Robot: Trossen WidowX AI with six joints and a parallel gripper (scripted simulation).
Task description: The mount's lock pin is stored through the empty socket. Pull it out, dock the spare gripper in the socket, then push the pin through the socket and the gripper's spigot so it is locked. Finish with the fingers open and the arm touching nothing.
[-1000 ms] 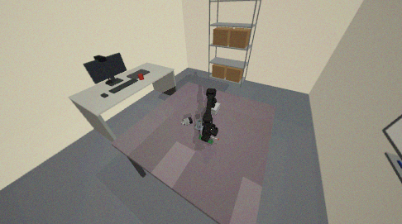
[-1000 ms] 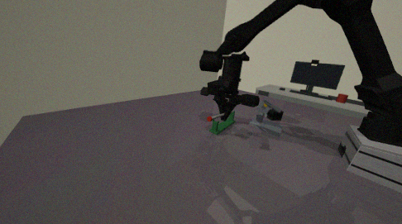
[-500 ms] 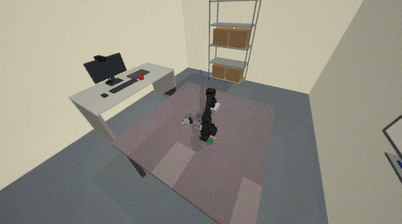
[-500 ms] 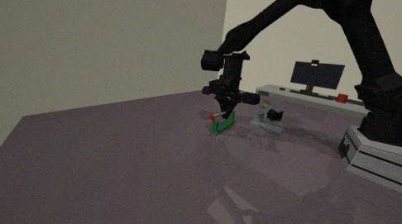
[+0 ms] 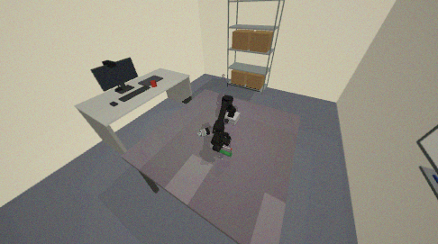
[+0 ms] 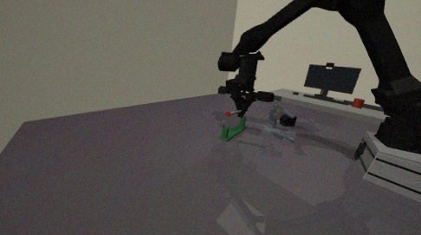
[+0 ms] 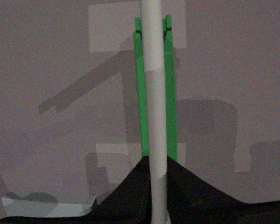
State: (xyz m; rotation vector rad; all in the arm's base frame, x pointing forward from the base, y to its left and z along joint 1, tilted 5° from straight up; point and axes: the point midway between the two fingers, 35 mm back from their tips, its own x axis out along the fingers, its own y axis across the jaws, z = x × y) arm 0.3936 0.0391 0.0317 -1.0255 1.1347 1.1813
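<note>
The green cradle lies 1 cm ahead of my gripper tip, 2 cm to the left of it and 3 cm below it. Round my gripper tip: mount 12 cm behind, 9 cm to the right; spare gripper 13 cm behind, 24 cm to the right, 3 cm below.
</note>
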